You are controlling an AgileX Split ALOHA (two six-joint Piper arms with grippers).
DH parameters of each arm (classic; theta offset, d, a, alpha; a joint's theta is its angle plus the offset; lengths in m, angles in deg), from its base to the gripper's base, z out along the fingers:
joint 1: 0 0.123 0 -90
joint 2: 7.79 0 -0.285 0
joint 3: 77.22 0 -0.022 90
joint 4: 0 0.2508 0 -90
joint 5: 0 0 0.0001 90
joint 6: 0 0.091 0 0
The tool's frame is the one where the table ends.
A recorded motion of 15 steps. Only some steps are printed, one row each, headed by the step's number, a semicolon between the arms.
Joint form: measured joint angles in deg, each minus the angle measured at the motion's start. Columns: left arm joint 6, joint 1, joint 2, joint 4, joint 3, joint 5; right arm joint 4, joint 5, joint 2, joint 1, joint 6, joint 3.
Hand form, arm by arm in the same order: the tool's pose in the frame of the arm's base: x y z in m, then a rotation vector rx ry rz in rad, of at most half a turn. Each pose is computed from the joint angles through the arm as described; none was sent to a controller.
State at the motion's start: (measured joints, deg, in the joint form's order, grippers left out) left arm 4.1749 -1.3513 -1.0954 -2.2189 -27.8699 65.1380; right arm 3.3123 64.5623 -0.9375 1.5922 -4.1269 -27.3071
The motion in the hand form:
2: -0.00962 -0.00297 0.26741 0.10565 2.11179 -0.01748; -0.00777 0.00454 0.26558 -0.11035 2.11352 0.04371
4: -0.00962 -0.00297 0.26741 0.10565 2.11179 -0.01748; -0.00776 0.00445 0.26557 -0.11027 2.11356 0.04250
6: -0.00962 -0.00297 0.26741 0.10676 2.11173 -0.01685; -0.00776 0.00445 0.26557 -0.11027 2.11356 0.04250
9: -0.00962 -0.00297 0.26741 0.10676 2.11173 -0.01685; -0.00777 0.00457 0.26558 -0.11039 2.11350 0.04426
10: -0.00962 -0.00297 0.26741 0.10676 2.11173 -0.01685; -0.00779 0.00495 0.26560 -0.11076 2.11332 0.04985
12: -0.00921 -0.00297 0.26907 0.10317 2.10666 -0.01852; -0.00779 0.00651 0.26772 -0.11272 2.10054 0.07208
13: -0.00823 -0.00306 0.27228 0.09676 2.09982 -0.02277; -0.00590 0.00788 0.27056 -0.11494 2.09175 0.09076
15: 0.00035 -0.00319 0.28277 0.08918 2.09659 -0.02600; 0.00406 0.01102 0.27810 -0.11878 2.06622 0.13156
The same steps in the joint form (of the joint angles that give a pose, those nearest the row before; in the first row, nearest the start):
2: 0.00 0.00 0.00 0.00 0.00 0.00; 0.00 0.00 0.00 0.00 0.00 0.00
4: 0.00 0.00 0.00 0.00 0.00 0.00; -0.06 0.00 0.00 0.00 0.00 0.00
6: 0.06 0.00 0.00 0.00 0.00 0.00; -0.06 0.00 0.00 0.00 0.00 0.00
9: 0.06 0.00 0.00 0.00 0.00 0.00; 0.02 0.00 0.00 0.00 0.00 0.00
10: 0.06 0.00 0.00 0.00 0.00 0.00; 0.29 0.00 0.00 0.00 0.00 0.00
12: -0.12 0.00 0.26 0.00 -0.25 -0.30; 1.40 -0.50 0.09 0.00 -0.07 -0.28
13: -0.43 0.00 0.86 -0.05 -0.76 -0.81; 2.37 -1.37 0.82 0.00 -0.22 -0.58
15: -0.75 0.00 4.40 -0.05 -2.24 -3.08; 4.69 -5.27 3.80 0.00 -0.89 -0.95

